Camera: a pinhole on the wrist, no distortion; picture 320 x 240 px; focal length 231.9 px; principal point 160.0 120.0 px. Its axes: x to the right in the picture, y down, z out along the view. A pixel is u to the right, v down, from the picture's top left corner.
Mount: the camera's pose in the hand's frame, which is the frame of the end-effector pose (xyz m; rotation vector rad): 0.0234 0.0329 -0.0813 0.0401 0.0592 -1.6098
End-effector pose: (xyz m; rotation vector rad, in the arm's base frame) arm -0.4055 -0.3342 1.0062 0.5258 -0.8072 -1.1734
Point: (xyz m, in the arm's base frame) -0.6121 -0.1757 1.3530
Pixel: 71.1 56.8
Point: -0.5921 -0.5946 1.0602
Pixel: outside the picture
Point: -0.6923 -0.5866 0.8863
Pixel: outside the picture
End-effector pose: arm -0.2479 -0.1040 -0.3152 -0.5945 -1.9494 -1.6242
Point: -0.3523 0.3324 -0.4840
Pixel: 208.0 97.2
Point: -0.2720 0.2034 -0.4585
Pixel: 204.3 64.0
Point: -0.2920 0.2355 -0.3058
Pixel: 140.9 125.7
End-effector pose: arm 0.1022 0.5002 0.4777 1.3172 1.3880 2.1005
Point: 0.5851 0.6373 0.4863
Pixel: 142.0 37.9
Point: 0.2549 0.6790 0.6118
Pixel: 123.6 176.5
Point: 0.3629 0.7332 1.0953
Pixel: outside the picture
